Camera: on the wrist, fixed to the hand. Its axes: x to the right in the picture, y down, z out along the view.
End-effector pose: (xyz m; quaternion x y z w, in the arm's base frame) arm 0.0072 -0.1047 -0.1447 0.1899 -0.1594 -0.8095 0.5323
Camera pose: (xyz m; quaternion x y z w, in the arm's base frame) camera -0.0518 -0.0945 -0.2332 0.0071 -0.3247 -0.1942 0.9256
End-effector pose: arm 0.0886 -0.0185 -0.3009 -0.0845 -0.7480 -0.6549 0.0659
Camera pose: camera 0.0449 -0.0777 -0.3784 -0.6208 -0.5091 -0.3643 0.4719
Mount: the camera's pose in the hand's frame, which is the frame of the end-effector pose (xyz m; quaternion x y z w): 0.0241 -0.0919 -0.0489 0.0599 -0.0564 0.7064 0.7030
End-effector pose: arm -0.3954 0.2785 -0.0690 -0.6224 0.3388 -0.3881 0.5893
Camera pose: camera -0.4305 0.2413 0.0248 -0.1848 0.6213 0.1583 0.7448
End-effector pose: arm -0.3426 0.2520 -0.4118 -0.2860 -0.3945 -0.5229 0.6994
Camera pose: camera -0.4148 0.1735 -0.4181 -0.4673 -0.1461 0.1662 0.8559
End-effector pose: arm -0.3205 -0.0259 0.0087 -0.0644 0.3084 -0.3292 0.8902
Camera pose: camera -0.3853 -0.1079 -0.0135 0.2073 0.1924 0.3826 0.8796
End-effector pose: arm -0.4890 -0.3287 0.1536 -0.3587 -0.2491 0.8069 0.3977
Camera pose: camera -0.4187 -0.2518 0.1773 0.3588 -0.1042 -0.8834 0.2830
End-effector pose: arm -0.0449 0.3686 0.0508 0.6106 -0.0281 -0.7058 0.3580
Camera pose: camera -0.0450 0.4432 -0.0257 0.3911 -0.5136 -0.2761 0.7121
